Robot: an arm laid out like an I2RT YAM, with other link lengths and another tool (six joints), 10 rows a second.
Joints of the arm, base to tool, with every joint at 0 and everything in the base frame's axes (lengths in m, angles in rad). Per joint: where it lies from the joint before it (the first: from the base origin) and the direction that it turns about. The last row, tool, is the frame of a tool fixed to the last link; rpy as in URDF.
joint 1: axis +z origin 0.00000 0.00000 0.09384
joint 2: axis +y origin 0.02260 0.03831 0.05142
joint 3: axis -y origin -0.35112 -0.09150 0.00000
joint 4: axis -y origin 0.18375 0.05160 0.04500
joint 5: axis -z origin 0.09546 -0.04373 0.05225
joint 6: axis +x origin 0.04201 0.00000 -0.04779
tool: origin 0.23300 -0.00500 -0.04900 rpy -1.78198 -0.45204 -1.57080
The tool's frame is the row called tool.
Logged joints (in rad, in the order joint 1, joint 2, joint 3, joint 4, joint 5, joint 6), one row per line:
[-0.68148, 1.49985, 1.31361, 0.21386, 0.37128, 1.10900]
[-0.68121, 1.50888, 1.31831, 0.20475, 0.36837, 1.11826]
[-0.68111, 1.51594, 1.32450, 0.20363, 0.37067, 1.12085]
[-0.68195, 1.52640, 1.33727, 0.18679, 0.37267, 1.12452]
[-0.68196, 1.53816, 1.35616, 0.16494, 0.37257, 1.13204]
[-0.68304, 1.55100, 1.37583, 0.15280, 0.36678, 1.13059]
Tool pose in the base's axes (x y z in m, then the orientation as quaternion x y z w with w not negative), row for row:
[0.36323, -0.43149, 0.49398, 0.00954, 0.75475, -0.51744, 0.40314]
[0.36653, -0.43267, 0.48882, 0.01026, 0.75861, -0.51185, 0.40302]
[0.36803, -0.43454, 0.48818, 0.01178, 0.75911, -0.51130, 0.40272]
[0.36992, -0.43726, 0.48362, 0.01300, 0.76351, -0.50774, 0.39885]
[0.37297, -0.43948, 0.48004, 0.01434, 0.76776, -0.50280, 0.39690]
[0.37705, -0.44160, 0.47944, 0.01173, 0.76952, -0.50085, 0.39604]
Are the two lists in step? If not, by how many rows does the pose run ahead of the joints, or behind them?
They are in step.
